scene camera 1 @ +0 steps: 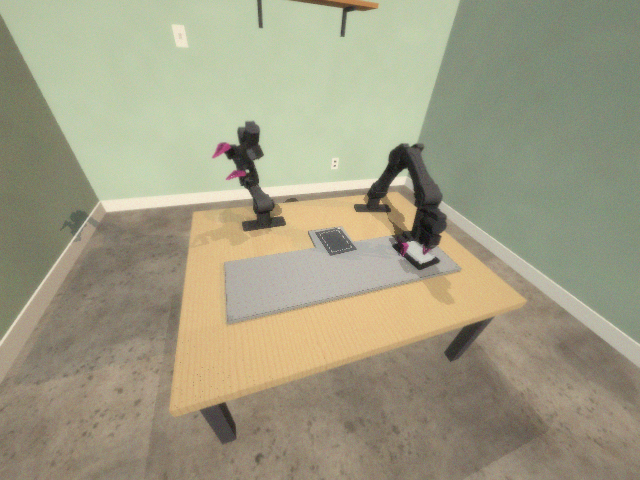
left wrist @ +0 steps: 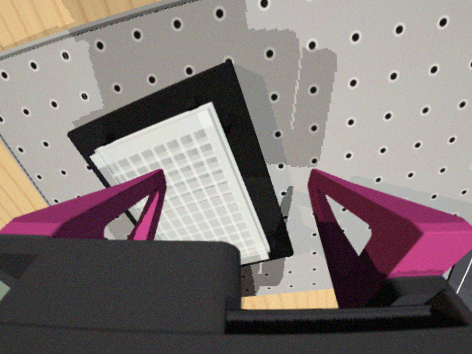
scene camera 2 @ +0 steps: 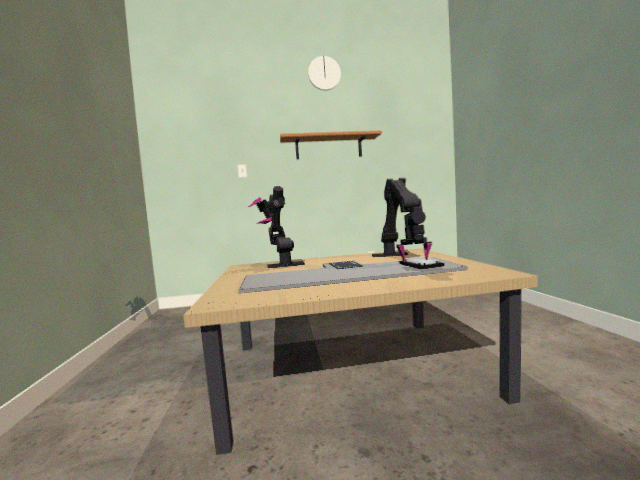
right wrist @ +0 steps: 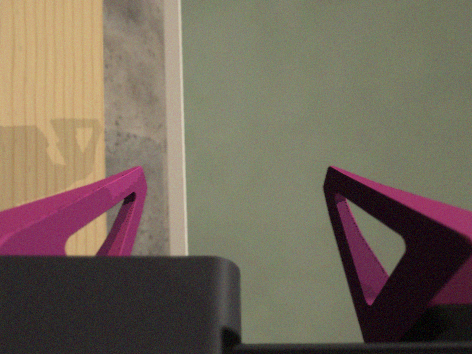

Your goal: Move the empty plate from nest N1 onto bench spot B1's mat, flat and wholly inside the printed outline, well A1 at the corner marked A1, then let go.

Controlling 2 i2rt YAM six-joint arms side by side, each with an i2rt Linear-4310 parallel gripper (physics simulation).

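Where they show: left gripper, between the fingertips: [scene camera 1: 412, 255] [left wrist: 237, 177] [scene camera 2: 415, 261]; right gripper, between the fingertips: [scene camera 1: 219, 169] [scene camera 2: 252, 214] [right wrist: 235, 176]; left arm's base, origin of its link: [scene camera 1: 372, 208] [scene camera 2: 389, 255]; right arm's base, origin of its link: [scene camera 1: 264, 224] [scene camera 2: 285, 265].
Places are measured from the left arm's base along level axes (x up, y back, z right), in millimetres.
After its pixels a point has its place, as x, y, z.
Observation:
The white plate with its grid of wells [scene camera 1: 419, 253] @(39, -426, -78) [scene camera 2: 424, 261] @(39, -468, -75) [left wrist: 185, 172] @(34, -434, -79) lies in the black nest [scene camera 1: 424, 266] @(23, -488, -76) [left wrist: 155, 111] @(25, -472, -97) at the right of both scene views. Its wells look empty; marks are too small to read. My left gripper [scene camera 1: 415, 252] @(36, -434, -45) [scene camera 2: 415, 259] @(36, -434, -45) [left wrist: 237, 177] @(36, -434, -45) is open just above the plate. In the left wrist view one finger overlaps the plate's left part and the other is past the nest's right side. My right gripper [scene camera 1: 221, 167] @(288, -184, 734) [scene camera 2: 253, 214] @(288, -184, 734) [right wrist: 235, 176] @(288, -184, 734) is open, raised over the table's left. The dark mat with a dashed outline [scene camera 1: 334, 240] @(15, -300, 264) [scene camera 2: 345, 265] @(15, -326, 260) lies mid-table; its A1 mark is unreadable.
A long grey perforated board [scene camera 1: 289, 281] @(13, -534, 468) [scene camera 2: 289, 279] @(11, -552, 493) [left wrist: 400, 95] @(13, -485, 59) lies across the wooden table [scene camera 1: 320, 341] @(0, -766, 380) [scene camera 2: 361, 300] @(-15, -800, 216) and bears the nest. The dark mat is at the board's back edge. A wall shelf [scene camera 2: 330, 136] hangs behind the arms.

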